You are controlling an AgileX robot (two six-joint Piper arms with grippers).
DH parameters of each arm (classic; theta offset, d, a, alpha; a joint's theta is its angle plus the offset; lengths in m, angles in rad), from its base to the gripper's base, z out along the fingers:
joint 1: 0 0.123 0 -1.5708
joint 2: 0.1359 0 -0.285 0
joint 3: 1.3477 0 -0.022 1.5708
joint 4: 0 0.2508 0 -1.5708
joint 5: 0 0 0.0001 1.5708
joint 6: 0 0.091 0 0
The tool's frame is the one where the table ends.
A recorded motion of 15 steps. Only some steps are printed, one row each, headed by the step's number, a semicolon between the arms.
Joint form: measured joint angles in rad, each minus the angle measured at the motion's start. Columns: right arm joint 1, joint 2, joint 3, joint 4, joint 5, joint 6; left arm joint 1, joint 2, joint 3, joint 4, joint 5, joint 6.
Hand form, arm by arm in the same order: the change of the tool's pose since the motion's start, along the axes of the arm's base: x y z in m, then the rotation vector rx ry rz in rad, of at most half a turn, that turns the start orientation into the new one. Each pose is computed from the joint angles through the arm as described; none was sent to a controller.
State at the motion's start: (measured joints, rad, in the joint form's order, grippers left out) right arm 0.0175 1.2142 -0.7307 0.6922 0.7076 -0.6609; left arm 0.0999 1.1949 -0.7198 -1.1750 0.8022 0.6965
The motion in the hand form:
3: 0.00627 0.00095 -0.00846 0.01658 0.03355 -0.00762; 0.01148 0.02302 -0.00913 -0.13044 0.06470 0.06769
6: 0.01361 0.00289 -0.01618 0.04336 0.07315 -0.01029; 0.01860 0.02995 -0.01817 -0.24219 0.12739 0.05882
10: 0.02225 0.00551 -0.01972 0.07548 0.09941 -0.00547; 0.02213 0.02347 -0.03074 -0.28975 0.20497 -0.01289
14: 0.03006 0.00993 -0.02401 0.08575 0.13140 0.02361; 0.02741 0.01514 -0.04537 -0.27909 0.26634 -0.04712
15: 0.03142 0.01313 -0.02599 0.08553 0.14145 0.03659; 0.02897 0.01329 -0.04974 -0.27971 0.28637 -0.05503
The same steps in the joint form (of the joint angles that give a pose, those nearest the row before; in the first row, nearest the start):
3: 0.0000 0.0419 0.0000 0.0254 -0.0066 -0.0087; 0.1286 0.0739 -0.0016 -0.1027 0.1021 0.0303
6: 0.0000 0.0902 -0.0088 0.0601 -0.0004 -0.0202; 0.1764 0.1425 -0.0041 -0.1650 0.1991 0.0383
10: 0.0000 0.1356 -0.0315 0.1008 0.0149 -0.0383; 0.1593 0.2052 -0.0041 -0.1630 0.2701 0.0383
14: 0.0105 0.1827 -0.0589 0.1113 0.0389 -0.0503; 0.1172 0.2601 -0.0041 -0.1463 0.2595 0.0383
15: 0.0224 0.1952 -0.0636 0.1114 0.0413 -0.0503; 0.1081 0.2777 -0.0047 -0.1425 0.2595 0.0363

